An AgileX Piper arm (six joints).
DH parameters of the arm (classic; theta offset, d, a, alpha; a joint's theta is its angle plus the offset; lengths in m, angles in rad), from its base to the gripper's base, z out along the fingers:
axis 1: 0 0.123 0 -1.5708
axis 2: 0.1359 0 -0.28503 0
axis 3: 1.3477 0 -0.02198 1.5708
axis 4: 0 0.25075 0 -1.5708
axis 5: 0 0 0 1.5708
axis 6: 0 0.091 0 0
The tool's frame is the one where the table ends.
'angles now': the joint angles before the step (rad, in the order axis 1, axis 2, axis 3, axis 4, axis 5, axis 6). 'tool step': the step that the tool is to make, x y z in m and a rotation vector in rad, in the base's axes. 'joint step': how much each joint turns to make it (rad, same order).
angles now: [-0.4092 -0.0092 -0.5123 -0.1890 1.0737 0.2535]
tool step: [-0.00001 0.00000 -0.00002 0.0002 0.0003 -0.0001]
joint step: [0.0000 0.0001 0.0000 0.0000 0.0003 0.0000]
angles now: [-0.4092 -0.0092 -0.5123 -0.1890 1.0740 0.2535]
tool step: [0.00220 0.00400 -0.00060 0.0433 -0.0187 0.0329]
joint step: [0.0000 0.0001 0.0000 0.0576 0.0000 -0.0001]
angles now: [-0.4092 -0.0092 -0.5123 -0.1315 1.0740 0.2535]
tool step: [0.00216 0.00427 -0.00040 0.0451 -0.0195 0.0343]
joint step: [-0.0001 0.0000 0.0000 0.0600 0.0000 -0.0001]
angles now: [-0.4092 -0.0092 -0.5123 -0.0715 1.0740 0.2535]
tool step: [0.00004 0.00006 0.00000 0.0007 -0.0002 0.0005]
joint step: [0.0000 0.0001 0.0000 0.0009 0.0000 0.0000]
